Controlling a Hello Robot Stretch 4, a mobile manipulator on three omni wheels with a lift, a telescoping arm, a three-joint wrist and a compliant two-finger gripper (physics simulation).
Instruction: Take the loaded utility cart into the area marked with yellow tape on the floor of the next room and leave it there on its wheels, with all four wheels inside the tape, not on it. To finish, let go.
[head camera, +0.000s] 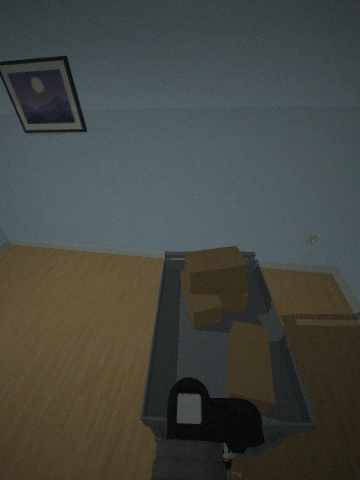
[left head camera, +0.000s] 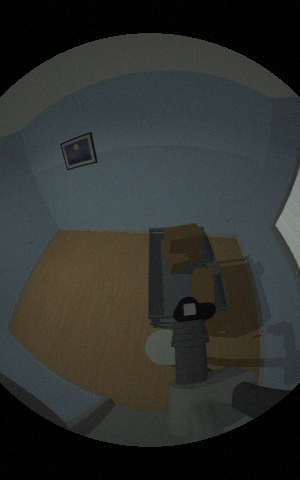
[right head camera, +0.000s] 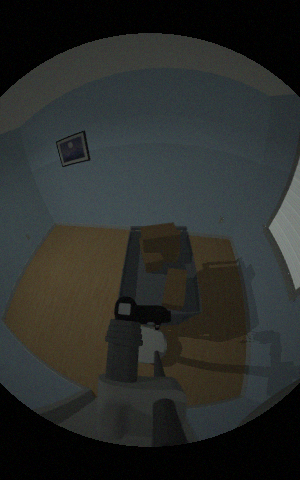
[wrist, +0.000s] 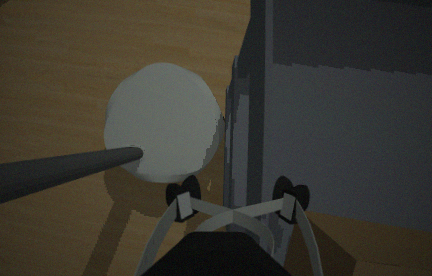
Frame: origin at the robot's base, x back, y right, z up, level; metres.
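Seen in the pictures: gripper, fingertip midpoint: (wrist: 237, 191); robot's base at its link origin: (left head camera: 165, 345) (right head camera: 146, 343) (wrist: 170, 125).
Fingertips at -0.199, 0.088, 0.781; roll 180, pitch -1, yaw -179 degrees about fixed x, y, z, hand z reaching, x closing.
Note:
Offsets run from my fingertips to a thing's top centre, as dx, dy, dz. "spot": to the spot under its first point.
The utility cart's grey tray (head camera: 167, 310) (left head camera: 156, 280) (right head camera: 131, 270) (wrist: 257, 125) lies ahead of the robot, long side pointing away. Brown boxes lie in it: a large one {-0.456, +0.007, +0.221} (head camera: 217, 265) (left head camera: 186, 237) (right head camera: 161, 237) on others at the far end, and a long one {-0.160, +0.094, +0.103} (head camera: 250, 362) (left head camera: 202, 285) (right head camera: 175, 287) at the near right. My gripper (wrist: 237, 191) is open over the cart's near end, fingertips apart, with the end rim running between them in the wrist view. The wrist hides the fingers in the head views. The cart's wheels are hidden. The yellow tape does not show.
A white round object (left head camera: 159, 346) (right head camera: 154, 345) (wrist: 162, 115) stands low beside the cart's near end, with a dark rod (wrist: 65, 167) reaching over it. A blue wall (head camera: 200, 190) with a framed picture (head camera: 45, 95) stands behind the cart. A white slatted panel {spot: -0.446, +1.242, +0.218} (left head camera: 294, 230) (right head camera: 290, 240) is at the right.

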